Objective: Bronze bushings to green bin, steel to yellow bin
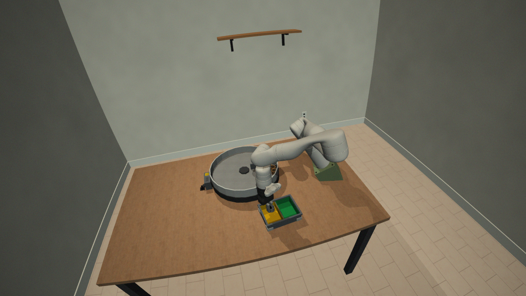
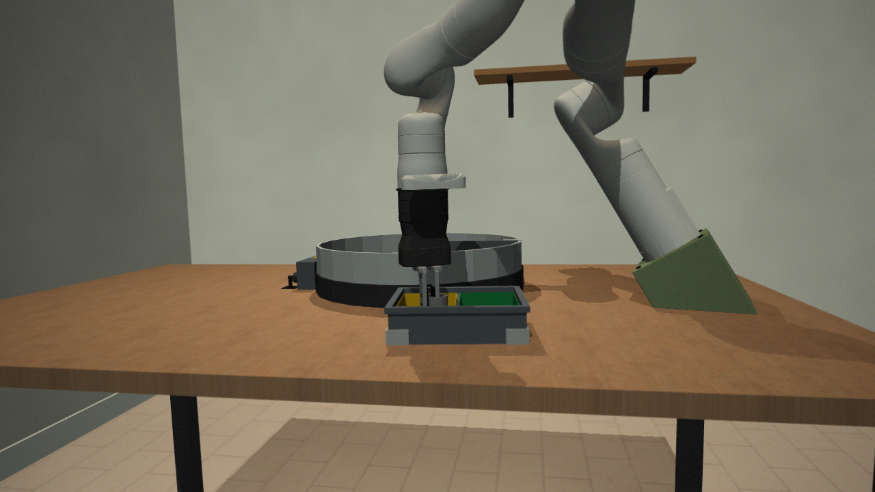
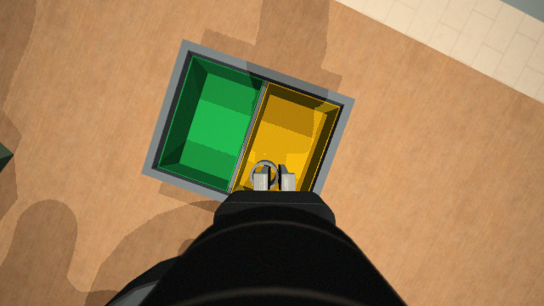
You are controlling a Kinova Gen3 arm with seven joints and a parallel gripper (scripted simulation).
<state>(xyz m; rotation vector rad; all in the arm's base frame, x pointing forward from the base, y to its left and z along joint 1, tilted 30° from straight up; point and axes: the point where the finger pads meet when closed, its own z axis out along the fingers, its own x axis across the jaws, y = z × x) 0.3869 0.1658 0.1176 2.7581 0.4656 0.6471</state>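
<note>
The bin lies 40 mm behind my hand, 30 mm to the left of it and 20 mm below it. Round my hand: grey turntable (30 mm ahead, 330 mm to the right, 10 mm above).
</note>
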